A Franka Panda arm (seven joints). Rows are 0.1 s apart.
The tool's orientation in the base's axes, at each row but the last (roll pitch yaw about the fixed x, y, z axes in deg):
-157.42, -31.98, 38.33
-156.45, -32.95, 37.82
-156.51, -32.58, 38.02
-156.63, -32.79, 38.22
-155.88, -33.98, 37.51
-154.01, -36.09, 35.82
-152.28, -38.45, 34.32
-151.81, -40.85, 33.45
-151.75, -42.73, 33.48
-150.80, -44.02, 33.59
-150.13, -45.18, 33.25
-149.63, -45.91, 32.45
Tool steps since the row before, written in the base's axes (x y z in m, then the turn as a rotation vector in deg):
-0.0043, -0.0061, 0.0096, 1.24, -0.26, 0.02
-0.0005, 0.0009, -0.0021, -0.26, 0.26, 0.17
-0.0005, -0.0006, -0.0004, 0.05, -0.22, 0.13
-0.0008, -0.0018, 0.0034, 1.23, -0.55, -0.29
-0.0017, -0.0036, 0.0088, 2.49, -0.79, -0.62
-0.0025, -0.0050, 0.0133, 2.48, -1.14, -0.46
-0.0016, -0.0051, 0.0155, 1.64, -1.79, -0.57
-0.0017, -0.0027, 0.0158, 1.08, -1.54, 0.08
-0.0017, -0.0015, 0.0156, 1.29, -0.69, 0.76
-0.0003, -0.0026, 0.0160, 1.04, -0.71, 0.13
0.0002, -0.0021, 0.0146, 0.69, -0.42, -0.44
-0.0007, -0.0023, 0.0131, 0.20, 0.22, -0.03
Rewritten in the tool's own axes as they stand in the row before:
-0.0010, -0.0026, -0.0118, 0.70, 1.06, 0.01
-0.0010, -0.0002, 0.0021, 0.05, -0.40, -0.01
-0.0009, 0.0001, -0.0001, -0.01, 0.12, -0.23
0.0004, -0.0007, -0.0039, 0.37, 1.33, 0.06
0.0020, -0.0021, -0.0092, 0.89, 2.51, 0.36
0.0038, -0.0037, -0.0134, 0.81, 2.65, 0.00
0.0064, -0.0039, -0.0146, -0.08, 2.43, -0.53
0.0081, -0.0054, -0.0128, 0.09, 1.64, -0.91
0.0089, -0.0059, -0.0116, 1.03, 1.09, -0.69
0.0099, -0.0044, -0.0120, 0.43, 1.13, -0.36
0.0097, -0.0039, -0.0105, -0.07, 0.91, 0.12
0.0081, -0.0039, -0.0098, 0.18, 0.05, 0.24

